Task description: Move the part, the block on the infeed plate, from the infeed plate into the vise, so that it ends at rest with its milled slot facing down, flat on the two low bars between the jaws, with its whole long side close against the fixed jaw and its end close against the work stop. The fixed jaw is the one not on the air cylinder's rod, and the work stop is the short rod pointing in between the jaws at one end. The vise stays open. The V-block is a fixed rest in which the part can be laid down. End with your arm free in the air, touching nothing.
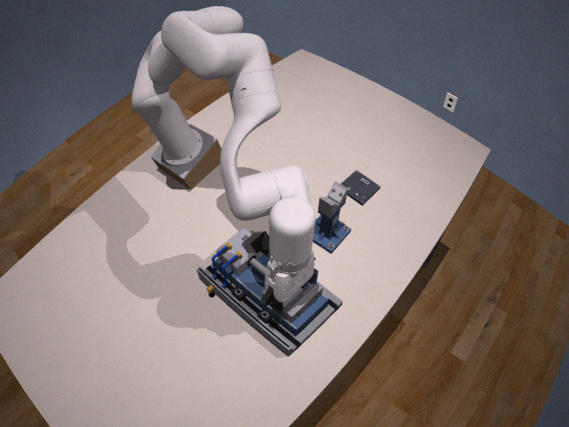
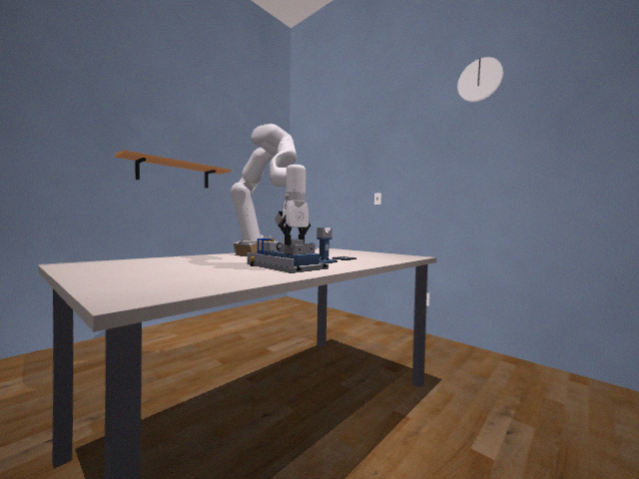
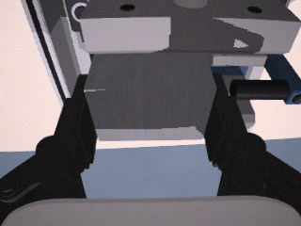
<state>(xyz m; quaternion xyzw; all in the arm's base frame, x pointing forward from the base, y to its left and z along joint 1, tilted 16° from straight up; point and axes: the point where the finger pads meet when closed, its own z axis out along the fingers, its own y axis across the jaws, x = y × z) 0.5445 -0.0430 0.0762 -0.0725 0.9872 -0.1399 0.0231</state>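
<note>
Right now the part is 2 cm below my hand. From my hand the other things lie so: fixed jaw: 3 cm below, 3 cm ahead, 2 cm to the left; work stop: 7 cm to the left, 2 cm below, 1 cm behind; moving jaw: 4 cm behind, 3 cm below, 1 cm to the left.
</note>
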